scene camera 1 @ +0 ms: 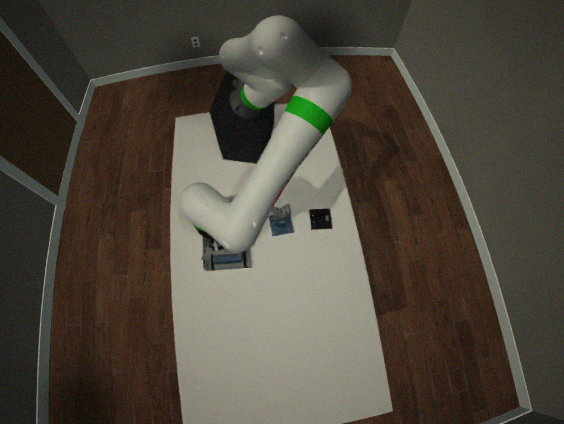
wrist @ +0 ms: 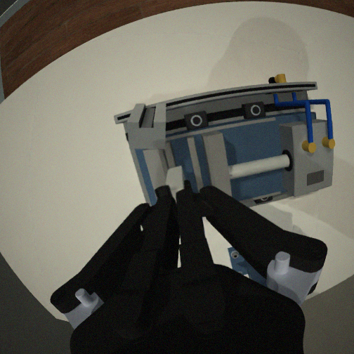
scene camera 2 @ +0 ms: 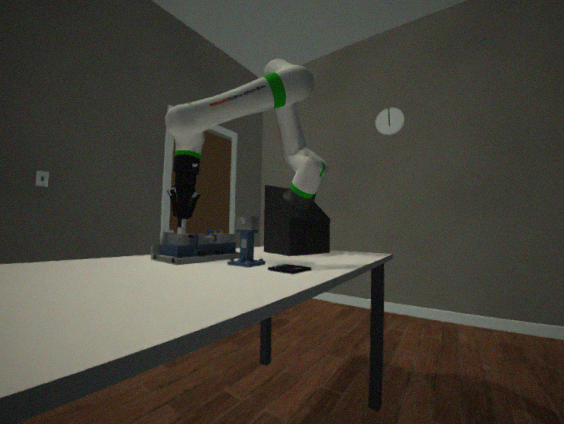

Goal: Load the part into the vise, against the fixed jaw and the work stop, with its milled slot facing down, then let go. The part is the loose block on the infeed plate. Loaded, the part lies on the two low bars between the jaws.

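Places are measured from the arm's base along level axes (x ahead, y left, z up), in millimetres.
Where they show: arm's base at its link origin: (scene camera 1: 244, 104) (scene camera 2: 296, 201).
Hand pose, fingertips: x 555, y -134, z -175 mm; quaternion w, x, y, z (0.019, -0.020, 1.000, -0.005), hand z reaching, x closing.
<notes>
Each offset is from my fingertips to the centre of the thing.
My gripper (scene camera 2: 181, 222) (wrist: 177, 177) points down over the vise @(82 mm back, 5 mm left, 36 mm down) (scene camera 1: 227, 265) (scene camera 2: 177, 250) (wrist: 260, 140). It is shut on the part (scene camera 2: 183, 228) (wrist: 175, 176), a pale grey block between the fingertips. In scene camera 2 the part's lower end is level with the vise top. In the wrist view it appears over the space between the fixed jaw (wrist: 154, 167) and the moving jaw (wrist: 216, 157), nearer the fixed jaw. Its slot cannot be made out, and the fingers hide its near end. The black infeed plate @(106 mm back, 410 mm left, 82 mm down) (scene camera 1: 315, 224) (scene camera 2: 289, 269) bears no block. The arm hides the gripper in scene camera 1.
A blue stand (scene camera 1: 282, 227) (scene camera 2: 247, 247) with a grey top is between the vise and the infeed plate. Blue pipes (wrist: 329, 117) with yellow fittings rise at the vise's cylinder end. The black robot base (scene camera 1: 242, 135) (scene camera 2: 295, 235) stands at the table's far end.
</notes>
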